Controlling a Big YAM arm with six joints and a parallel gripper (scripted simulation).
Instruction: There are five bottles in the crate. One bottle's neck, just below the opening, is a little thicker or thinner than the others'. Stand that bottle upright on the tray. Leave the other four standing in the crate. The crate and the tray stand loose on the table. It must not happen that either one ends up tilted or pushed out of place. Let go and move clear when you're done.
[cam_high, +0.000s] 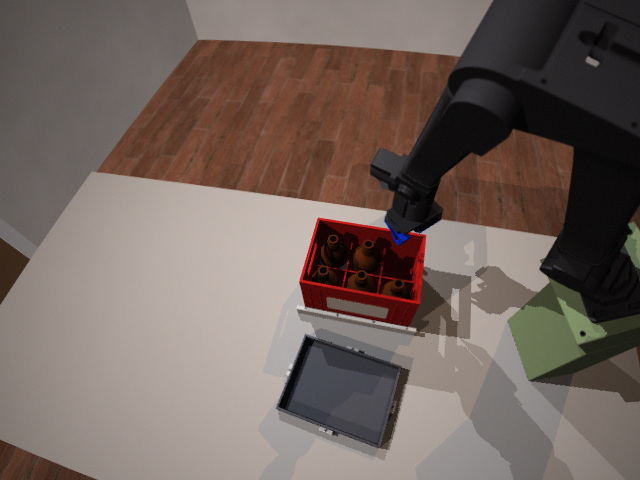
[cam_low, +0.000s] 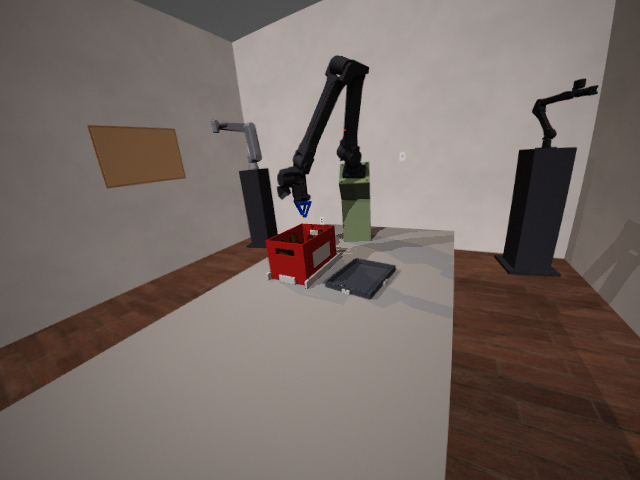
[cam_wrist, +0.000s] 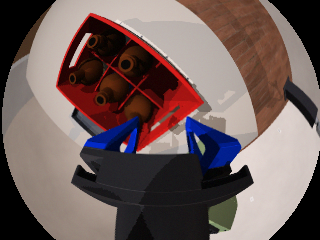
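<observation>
The crate lies 15 cm below my hand, 9 cm ahead of it and 2 cm to the left of it. Also, from my hand: dark grey tray 29 cm to the left, 22 cm below, 15 cm ahead; brown bottle 19 cm ahead, 15 cm below, 5 cm to the left.
</observation>
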